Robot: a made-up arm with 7 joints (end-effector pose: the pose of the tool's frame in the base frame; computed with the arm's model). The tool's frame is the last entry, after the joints. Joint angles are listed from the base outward.
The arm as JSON. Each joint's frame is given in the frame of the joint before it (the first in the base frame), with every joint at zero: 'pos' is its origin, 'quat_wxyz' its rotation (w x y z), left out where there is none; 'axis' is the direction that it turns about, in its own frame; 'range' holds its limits. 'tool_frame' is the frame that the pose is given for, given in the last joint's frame.
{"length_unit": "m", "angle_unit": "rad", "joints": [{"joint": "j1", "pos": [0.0, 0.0, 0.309], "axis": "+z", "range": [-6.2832, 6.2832]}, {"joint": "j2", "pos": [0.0, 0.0, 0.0], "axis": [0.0, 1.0, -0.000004], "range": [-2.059, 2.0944]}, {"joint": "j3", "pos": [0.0, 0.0, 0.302], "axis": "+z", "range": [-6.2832, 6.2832]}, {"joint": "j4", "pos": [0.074, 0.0, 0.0], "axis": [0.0, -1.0, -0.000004], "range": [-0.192, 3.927]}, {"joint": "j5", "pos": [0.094, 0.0, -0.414], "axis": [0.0, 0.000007, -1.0], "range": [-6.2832, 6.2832]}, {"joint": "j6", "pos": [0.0, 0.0, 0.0], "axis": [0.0, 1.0, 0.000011], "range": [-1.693, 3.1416]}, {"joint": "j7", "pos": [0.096, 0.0, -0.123], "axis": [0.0, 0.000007, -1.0], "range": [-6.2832, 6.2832]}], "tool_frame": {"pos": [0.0, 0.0, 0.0], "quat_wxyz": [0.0, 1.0, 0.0, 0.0]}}
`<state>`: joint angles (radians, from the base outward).
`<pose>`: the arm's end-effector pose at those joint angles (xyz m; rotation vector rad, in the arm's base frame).
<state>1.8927 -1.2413 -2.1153 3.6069 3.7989 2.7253 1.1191</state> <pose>-0.1045 -0.5272 0.5351 -0.8376 -2.1959 -0.9281</pose>
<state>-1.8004 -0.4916 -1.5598 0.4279 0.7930 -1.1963 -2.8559</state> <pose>-0.3732 0.2030 0.3033 1.5411 -2.0185 -1.7318</pose>
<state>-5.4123 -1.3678 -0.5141 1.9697 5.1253 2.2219 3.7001</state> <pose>-0.0069 -0.5411 0.7189 1.4316 2.1876 0.4532</pose>
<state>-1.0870 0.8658 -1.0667 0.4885 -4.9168 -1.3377 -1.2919</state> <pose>-0.2958 -0.2331 0.3076 0.7355 -0.9646 -1.4522</pose>
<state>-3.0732 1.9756 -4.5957 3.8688 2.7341 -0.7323 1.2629</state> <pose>-0.5878 0.1360 -0.0274 0.6262 -2.1682 -0.2352</pose>
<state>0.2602 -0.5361 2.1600 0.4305 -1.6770 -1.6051 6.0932</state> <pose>-0.2786 0.0973 0.2229 1.2154 -1.6141 0.5080</pose>
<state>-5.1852 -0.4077 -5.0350 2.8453 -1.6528 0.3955 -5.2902</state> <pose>-0.2930 -0.2273 1.1099 -0.0194 -0.1277 -1.5347</pose>
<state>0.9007 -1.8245 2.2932 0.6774 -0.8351 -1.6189 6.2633</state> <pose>-0.2412 0.0912 -0.0557 1.9149 -2.2240 0.2388</pose>
